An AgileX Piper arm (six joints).
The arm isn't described. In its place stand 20 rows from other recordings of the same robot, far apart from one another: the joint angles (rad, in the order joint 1, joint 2, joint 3, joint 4, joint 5, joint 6), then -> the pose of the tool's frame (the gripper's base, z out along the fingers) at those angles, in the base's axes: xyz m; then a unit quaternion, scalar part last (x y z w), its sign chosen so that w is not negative.
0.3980, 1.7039, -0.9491, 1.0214, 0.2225, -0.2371 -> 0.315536 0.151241 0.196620 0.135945 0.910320 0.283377 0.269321
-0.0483, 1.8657, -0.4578, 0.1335, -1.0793, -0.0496 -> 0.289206 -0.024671 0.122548 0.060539 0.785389 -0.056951 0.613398
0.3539, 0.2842, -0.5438, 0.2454, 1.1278, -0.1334 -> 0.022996 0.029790 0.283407 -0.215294 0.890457 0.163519 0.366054
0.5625, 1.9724, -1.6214, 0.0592, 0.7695, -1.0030 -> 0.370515 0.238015 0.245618 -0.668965 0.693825 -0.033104 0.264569
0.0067, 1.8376, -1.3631, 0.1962, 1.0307, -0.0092 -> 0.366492 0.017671 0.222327 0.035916 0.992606 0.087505 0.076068
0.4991, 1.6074, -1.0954, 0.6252, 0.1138, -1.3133 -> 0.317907 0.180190 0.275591 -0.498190 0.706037 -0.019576 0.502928
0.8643, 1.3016, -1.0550, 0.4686, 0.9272, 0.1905 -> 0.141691 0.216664 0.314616 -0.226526 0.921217 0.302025 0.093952
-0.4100, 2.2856, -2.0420, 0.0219, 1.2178, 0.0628 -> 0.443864 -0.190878 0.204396 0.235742 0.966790 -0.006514 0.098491
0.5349, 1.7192, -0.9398, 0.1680, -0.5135, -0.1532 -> 0.327434 0.185322 0.236817 -0.180255 0.747692 0.136156 0.624441
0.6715, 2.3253, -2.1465, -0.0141, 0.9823, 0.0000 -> 0.405145 0.320605 0.221281 -0.321573 0.914375 0.074742 0.234356
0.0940, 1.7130, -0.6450, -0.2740, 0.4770, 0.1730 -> 0.247549 0.011983 0.111399 -0.078444 0.992922 -0.061390 0.064688
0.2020, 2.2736, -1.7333, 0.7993, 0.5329, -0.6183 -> 0.486548 0.133471 0.160229 -0.109686 0.914181 0.224845 0.318884
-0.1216, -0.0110, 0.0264, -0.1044, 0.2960, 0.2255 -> 0.053692 -0.009348 0.178337 0.105730 0.774074 -0.010625 0.624114
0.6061, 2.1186, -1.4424, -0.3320, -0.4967, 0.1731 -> 0.394711 0.290783 0.212592 -0.313216 0.677345 0.215666 0.629751
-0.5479, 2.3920, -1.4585, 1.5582, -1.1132, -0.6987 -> 0.335705 -0.300483 0.084523 0.654931 0.482426 -0.440340 0.380041
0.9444, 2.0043, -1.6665, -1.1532, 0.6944, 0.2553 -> 0.315089 0.344642 0.281954 -0.543502 0.652378 -0.234752 0.473181
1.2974, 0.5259, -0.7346, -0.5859, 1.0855, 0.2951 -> 0.061417 0.054175 0.340535 -0.449269 0.763304 0.059474 0.460420
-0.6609, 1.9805, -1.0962, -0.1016, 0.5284, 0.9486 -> 0.282232 -0.225343 0.114530 0.686318 0.716304 -0.012939 0.125334
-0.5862, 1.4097, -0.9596, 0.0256, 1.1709, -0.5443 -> 0.199801 -0.130106 0.248568 0.025706 0.999428 0.000124 0.021983
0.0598, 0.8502, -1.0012, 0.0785, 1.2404, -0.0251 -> 0.129462 0.014513 0.364786 -0.038896 0.958332 0.044055 0.279547
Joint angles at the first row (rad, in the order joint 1, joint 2, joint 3, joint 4, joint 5, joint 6):
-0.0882 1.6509 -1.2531 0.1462 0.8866 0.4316
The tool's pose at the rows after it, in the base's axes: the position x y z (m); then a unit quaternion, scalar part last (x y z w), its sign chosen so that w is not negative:
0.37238 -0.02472 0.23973 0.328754 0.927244 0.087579 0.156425
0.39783 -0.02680 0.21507 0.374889 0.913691 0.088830 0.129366
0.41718 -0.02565 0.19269 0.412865 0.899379 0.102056 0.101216
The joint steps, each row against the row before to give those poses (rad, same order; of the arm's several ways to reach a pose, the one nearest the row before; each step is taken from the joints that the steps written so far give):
0.0000 0.1387 -0.0990 -0.0287 -0.0122 0.1019
0.0000 0.1238 -0.0865 0.0014 0.0104 0.0955
0.0000 0.1019 -0.0726 0.0390 0.0138 0.0609

